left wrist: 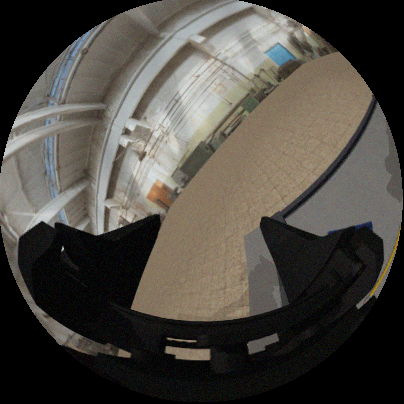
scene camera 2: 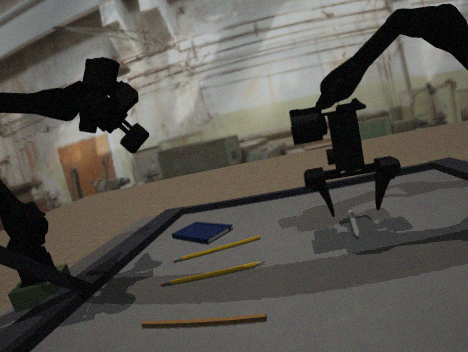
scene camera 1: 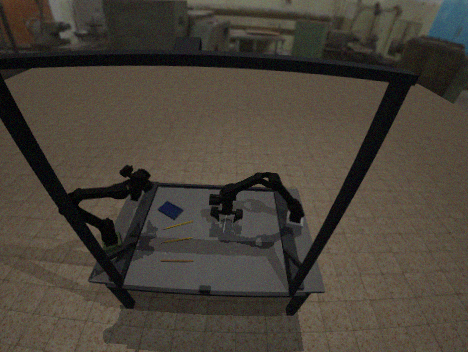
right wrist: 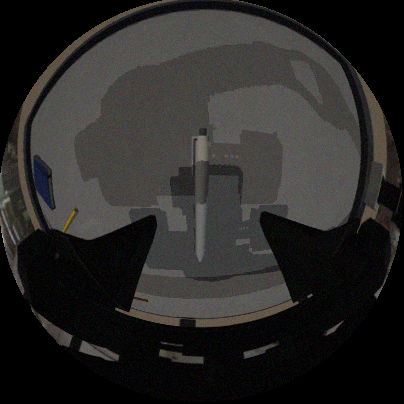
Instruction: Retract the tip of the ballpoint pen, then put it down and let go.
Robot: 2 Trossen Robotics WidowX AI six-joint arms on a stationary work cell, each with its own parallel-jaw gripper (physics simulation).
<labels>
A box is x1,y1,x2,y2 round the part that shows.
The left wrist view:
my left gripper: [17,214,382,401]
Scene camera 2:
my left gripper: [97,80,148,152]
my right gripper: [304,134,400,216]
blue notebook: [172,222,232,243], on the table
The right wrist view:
my right gripper: [17,211,390,401]
ballpoint pen: [191,128,208,261]
blue notebook: [33,154,54,209]
</labels>
